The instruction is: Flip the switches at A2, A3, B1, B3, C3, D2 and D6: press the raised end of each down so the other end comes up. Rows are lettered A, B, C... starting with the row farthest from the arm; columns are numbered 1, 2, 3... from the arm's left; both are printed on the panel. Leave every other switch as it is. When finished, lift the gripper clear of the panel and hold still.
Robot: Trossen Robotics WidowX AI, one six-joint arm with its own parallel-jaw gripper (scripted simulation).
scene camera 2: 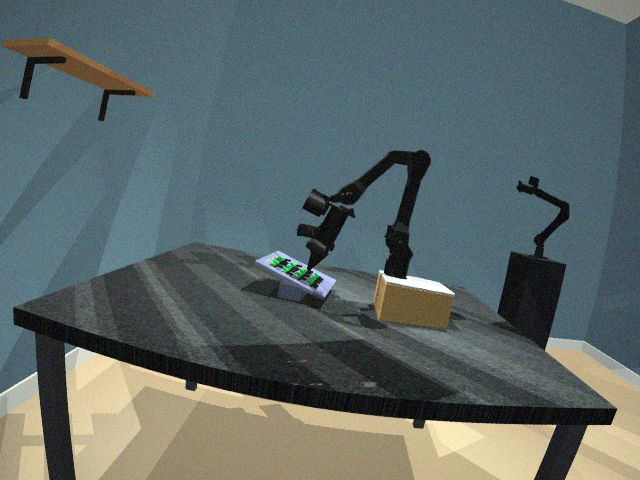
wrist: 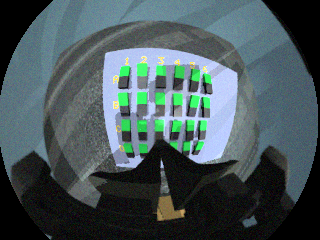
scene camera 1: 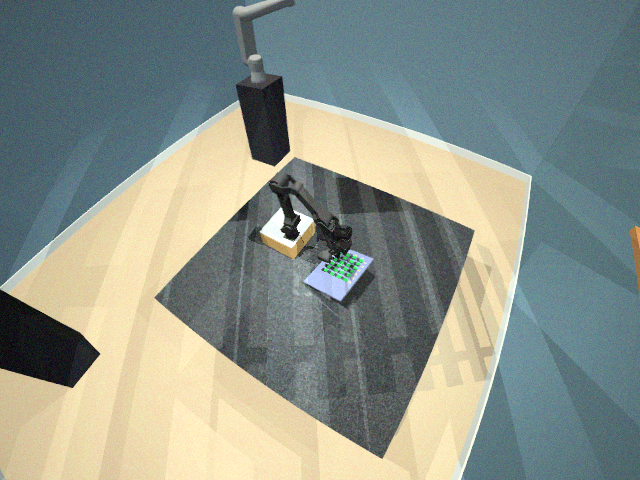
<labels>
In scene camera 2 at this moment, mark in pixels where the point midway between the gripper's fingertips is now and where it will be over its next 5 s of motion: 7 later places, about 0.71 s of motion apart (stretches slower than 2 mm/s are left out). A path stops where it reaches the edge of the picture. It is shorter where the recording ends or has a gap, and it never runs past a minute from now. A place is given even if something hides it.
The gripper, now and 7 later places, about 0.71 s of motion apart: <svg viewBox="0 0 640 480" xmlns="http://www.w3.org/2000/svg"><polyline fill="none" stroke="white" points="308,270 306,274 306,274 307,275 318,260 312,274 311,278 311,279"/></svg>
</labels>
